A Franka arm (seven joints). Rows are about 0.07 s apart.
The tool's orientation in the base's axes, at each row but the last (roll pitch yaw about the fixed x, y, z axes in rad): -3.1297, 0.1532, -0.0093; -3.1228, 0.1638, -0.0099; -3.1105, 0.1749, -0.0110; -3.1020, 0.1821, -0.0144; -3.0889, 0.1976, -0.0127; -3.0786, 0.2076, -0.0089; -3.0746, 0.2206, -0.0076; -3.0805, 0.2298, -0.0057; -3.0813, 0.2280, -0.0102; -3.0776, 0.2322, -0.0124
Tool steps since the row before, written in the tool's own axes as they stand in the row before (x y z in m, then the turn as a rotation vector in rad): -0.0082, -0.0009, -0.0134, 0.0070, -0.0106, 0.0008; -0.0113, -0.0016, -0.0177, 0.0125, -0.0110, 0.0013; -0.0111, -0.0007, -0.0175, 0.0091, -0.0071, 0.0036; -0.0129, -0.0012, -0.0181, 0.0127, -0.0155, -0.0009; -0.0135, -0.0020, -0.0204, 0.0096, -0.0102, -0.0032; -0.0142, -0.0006, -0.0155, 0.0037, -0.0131, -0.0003; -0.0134, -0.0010, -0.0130, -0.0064, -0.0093, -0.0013; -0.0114, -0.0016, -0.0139, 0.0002, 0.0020, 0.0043; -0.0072, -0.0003, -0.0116, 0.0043, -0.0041, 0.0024; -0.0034, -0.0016, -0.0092, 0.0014, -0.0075, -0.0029
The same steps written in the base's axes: -0.0061, 0.0008, 0.0145, 0.0069, 0.0105, -0.0017; -0.0082, 0.0013, 0.0193, 0.0123, 0.0109, -0.0031; -0.0079, 0.0002, 0.0192, 0.0085, 0.0071, -0.0049; -0.0094, 0.0006, 0.0202, 0.0130, 0.0153, -0.0008; -0.0092, 0.0010, 0.0227, 0.0103, 0.0099, 0.0018; -0.0107, -0.0003, 0.0181, 0.0040, 0.0130, 0.0003; -0.0102, 0.0002, 0.0157, -0.0058, 0.0092, 0.0033; -0.0079, 0.0008, 0.0162, -0.0008, -0.0017, -0.0043; -0.0044, -0.0004, 0.0129, 0.0037, 0.0042, -0.0031; -0.0012, 0.0010, 0.0098, 0.0022, 0.0073, 0.0030
